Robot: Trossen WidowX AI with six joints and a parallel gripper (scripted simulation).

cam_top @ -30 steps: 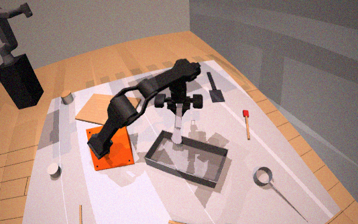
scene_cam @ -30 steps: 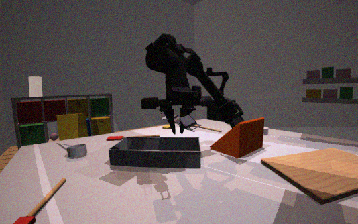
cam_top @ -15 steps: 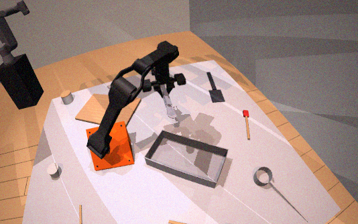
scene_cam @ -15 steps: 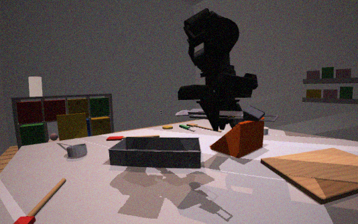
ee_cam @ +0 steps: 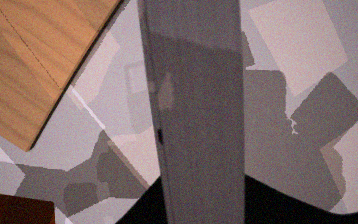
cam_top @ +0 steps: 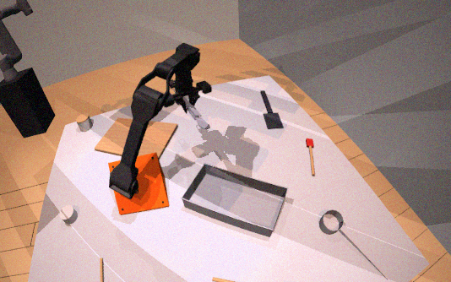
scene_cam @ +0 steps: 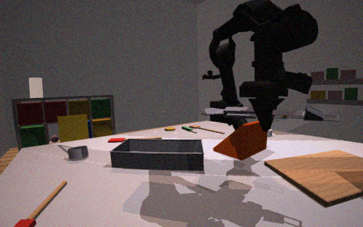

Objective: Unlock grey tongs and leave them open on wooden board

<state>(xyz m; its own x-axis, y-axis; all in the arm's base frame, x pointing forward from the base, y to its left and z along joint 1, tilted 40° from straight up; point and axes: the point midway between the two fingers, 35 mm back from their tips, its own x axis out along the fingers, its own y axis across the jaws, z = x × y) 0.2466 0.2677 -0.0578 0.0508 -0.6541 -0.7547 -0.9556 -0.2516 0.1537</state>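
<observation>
My gripper tip is 270 mm past the wooden board, 100 mm to the right of it and 150 mm above it. From my gripper tip the other things lie so: roasting tin: 100 mm ahead, 340 mm to the right, 130 mm below; black spatula: 390 mm ahead, 130 mm to the left, 150 mm below.
</observation>
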